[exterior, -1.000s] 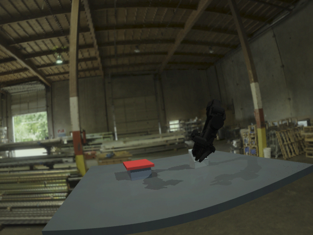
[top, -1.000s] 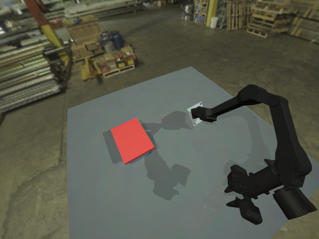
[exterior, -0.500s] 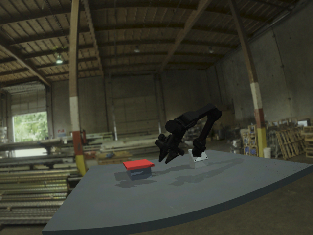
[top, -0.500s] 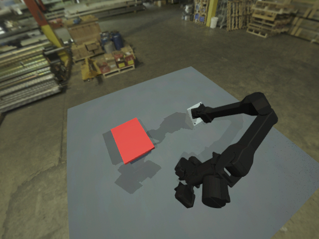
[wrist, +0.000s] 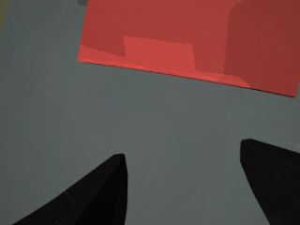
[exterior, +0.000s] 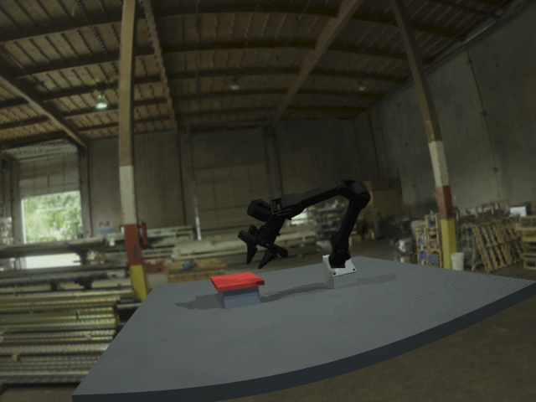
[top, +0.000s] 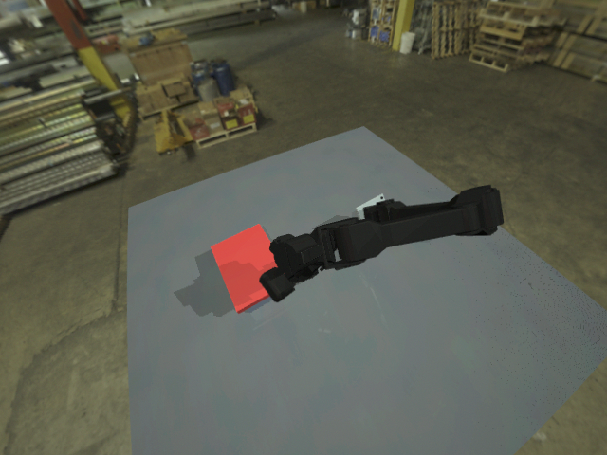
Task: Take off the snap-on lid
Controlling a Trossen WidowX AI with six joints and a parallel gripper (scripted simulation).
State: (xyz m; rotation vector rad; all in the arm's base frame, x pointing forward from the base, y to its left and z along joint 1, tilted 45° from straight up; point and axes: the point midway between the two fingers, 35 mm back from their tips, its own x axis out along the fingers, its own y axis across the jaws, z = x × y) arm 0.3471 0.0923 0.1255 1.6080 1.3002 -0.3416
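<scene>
Right now the red lid is 7 cm ahead of my gripper tip, 15 cm to the right of it and 7 cm below it. Also, from my gripper tip: storage box: 7 cm ahead, 15 cm to the right, 11 cm below.
</scene>
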